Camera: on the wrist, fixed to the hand. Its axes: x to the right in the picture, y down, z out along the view.
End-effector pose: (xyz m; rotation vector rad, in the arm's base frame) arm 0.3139 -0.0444 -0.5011 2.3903 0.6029 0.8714
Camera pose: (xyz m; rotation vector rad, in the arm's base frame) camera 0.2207 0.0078 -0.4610 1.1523 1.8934 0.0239
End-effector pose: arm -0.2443 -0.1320 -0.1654 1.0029 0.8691 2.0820
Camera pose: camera -0.3144 -0.1543 -0.2527 0.1176 0.9979 0.6722
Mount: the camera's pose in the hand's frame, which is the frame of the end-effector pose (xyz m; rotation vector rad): -0.0173 -0.0368 -0.1066 -0.0642 -0.0923 -1.5864
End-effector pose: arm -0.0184 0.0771 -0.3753 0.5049 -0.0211 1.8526
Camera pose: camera -0.0158 0.1019 -0.4866 0.3504 0.2032 0.2744
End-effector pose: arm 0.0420 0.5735 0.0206 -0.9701 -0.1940 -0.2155
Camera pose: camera 0.0226 0.4663 -0.0134 -0.6915 -1.0283 -1.6258
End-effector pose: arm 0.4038 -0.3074 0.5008 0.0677 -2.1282 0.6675
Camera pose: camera 0.5035 -0.2905 0.5536 1.5420 -1.4896 -0.3703
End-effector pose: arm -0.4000 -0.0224 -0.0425 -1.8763 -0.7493 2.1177
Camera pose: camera -0.2999 0.0250 -0.0153 -0.5619 -1.5504 1.0529
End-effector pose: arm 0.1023 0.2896 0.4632 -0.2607 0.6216 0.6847
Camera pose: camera 0.0684 0.2084 0.3906 -0.6552 0.1546 -0.8115
